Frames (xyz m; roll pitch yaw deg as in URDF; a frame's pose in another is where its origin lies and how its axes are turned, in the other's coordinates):
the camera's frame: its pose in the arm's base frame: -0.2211 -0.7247 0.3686 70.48 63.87 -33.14
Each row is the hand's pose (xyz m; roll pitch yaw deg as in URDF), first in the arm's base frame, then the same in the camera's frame.
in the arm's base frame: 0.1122 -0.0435 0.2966 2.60 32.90 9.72
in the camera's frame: 0.0235 0.1426 -0.7479 -94.11 25.70 32.65
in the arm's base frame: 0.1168 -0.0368 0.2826 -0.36 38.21 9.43
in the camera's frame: 0.0362 0.1397 -0.7576 -99.36 24.74 26.87
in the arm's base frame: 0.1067 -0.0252 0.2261 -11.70 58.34 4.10
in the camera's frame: 0.0804 0.1051 -0.7743 -114.10 17.41 6.40
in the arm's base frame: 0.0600 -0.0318 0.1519 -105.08 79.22 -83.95
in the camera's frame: 0.1314 0.0339 -0.7666 -126.38 -1.58 -20.88
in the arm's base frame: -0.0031 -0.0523 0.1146 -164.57 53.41 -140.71
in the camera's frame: 0.1465 -0.0341 -0.7359 -126.81 -21.31 -46.47
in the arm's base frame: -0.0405 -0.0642 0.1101 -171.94 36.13 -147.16
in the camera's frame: 0.1397 -0.0671 -0.7153 -122.07 -30.66 -63.44
